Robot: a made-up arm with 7 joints.
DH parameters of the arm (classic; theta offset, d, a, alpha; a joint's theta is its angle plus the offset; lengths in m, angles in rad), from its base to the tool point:
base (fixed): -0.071 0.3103 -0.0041 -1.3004
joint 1: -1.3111 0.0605 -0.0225 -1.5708
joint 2: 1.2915 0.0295 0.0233 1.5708
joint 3: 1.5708 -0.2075 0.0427 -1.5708
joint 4: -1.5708 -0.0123 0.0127 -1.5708
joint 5: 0 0.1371 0.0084 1.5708
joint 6: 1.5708 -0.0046 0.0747 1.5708
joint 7: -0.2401 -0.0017 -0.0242 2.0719
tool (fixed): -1.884 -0.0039 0 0
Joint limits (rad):
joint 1: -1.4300..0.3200
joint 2: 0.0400..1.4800
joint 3: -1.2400..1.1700
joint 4: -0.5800..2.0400
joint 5: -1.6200..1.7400
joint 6: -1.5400..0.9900
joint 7: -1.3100..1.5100
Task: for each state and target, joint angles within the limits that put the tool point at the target. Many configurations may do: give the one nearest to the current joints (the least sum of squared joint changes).
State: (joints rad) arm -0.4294 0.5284 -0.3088 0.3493 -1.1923 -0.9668 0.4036
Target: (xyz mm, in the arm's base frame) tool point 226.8 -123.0 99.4
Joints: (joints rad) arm -0.4937 0.0400 -0.8340 0.4461 -1.1365 -0.7783 0.4303
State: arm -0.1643 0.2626 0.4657 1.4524 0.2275 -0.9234 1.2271
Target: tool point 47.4 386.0 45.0
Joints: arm 0.0683 0.9519 0.5961 1.5488 0.1399 -0.6383 1.4517
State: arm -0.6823 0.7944 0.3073 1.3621 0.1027 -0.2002 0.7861
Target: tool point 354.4 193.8 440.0
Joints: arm -1.2883 0.8730 0.3399 0.7282 0.0550 -0.3975 0.7569
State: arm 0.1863 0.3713 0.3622 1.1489 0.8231 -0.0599 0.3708
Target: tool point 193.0 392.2 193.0
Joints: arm -0.2243 1.1251 0.6189 0.9636 0.8041 -0.0504 0.3255
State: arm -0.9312 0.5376 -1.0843 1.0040 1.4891 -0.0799 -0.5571
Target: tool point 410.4 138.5 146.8
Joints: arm -1.1553 0.7631 -0.9206 1.2739 1.4716 -0.0387 -1.0705
